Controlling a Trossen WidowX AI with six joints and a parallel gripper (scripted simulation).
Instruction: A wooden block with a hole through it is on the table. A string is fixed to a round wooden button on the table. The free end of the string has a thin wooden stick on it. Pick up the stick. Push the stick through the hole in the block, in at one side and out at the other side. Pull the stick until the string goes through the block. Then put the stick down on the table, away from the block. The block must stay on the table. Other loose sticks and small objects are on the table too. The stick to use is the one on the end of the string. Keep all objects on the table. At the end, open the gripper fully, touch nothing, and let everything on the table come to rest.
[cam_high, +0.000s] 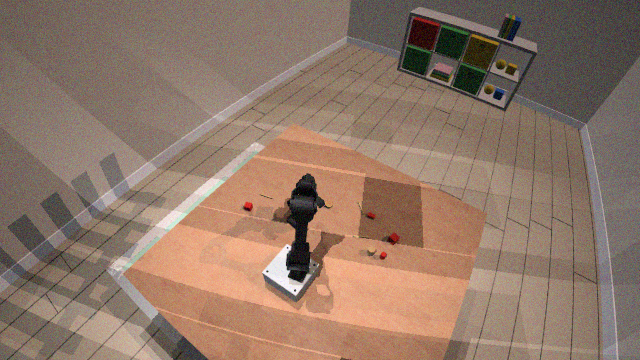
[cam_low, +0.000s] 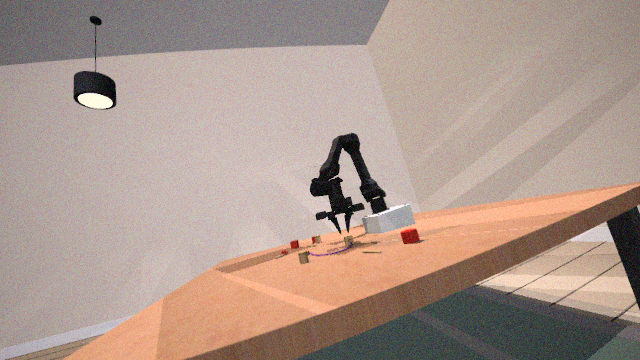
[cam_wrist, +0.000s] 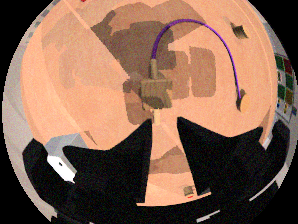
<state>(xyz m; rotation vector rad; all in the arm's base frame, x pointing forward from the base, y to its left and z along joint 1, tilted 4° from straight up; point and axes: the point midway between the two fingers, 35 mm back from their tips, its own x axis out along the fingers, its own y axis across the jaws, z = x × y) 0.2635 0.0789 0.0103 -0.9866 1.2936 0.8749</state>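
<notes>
Now: the wooden block 2 cm to the left of my gripper tip and 2 cm below it. From my gripper tip the other things lie so: round button 16 cm ahead, 6 cm to the right, 3 cm below; then red cube 2 cm behind, 30 cm to the left, 2 cm below.
</notes>
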